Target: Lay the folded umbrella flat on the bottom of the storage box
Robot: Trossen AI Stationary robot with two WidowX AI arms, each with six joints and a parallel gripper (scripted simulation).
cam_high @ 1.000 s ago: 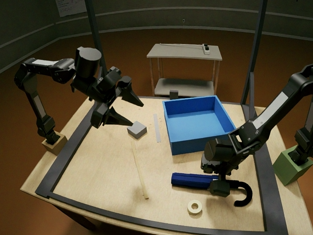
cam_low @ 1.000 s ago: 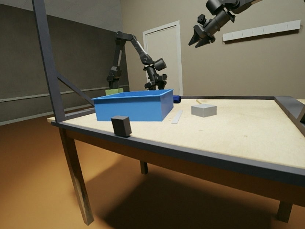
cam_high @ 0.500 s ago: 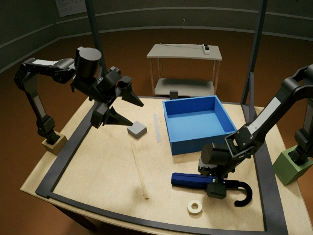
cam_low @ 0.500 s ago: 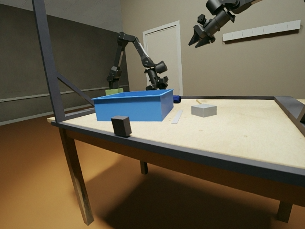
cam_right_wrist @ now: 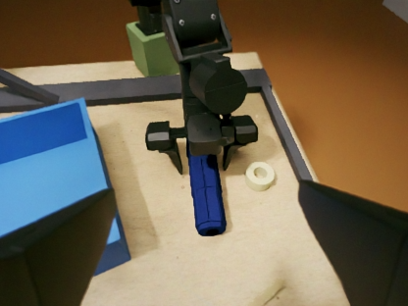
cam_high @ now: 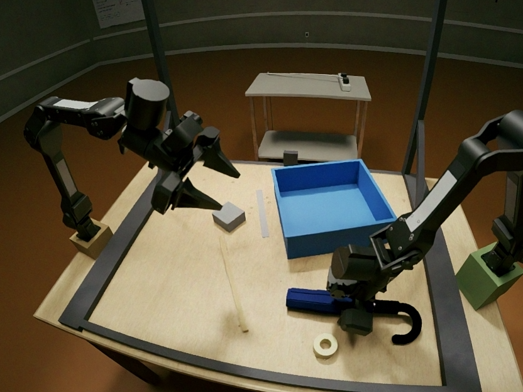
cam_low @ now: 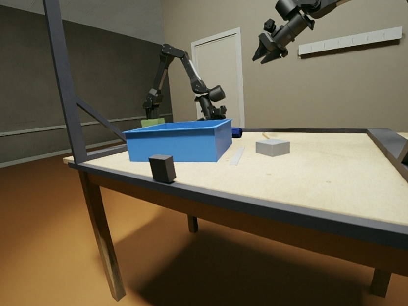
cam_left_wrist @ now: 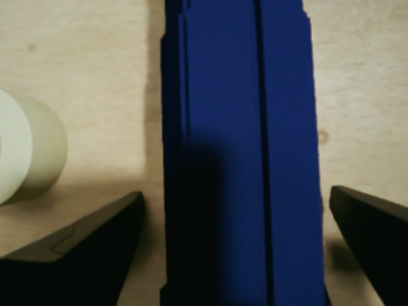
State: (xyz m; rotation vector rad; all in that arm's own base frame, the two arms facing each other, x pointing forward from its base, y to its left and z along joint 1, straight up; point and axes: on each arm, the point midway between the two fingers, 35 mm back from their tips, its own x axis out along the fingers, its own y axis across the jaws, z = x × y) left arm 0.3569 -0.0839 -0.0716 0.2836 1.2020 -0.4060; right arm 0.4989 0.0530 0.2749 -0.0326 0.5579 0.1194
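My left gripper is now 20 mm short of the umbrella, 20 mm above it and 10 mm to the right of it. The rest, counted from my left hand: grey strip: 300 mm behind, 260 mm to the right, 40 mm below; then thin wooden stick: 280 mm to the right, 40 mm behind, 30 mm below; then blue storage box: 300 mm behind, 60 mm to the right, 10 mm above.
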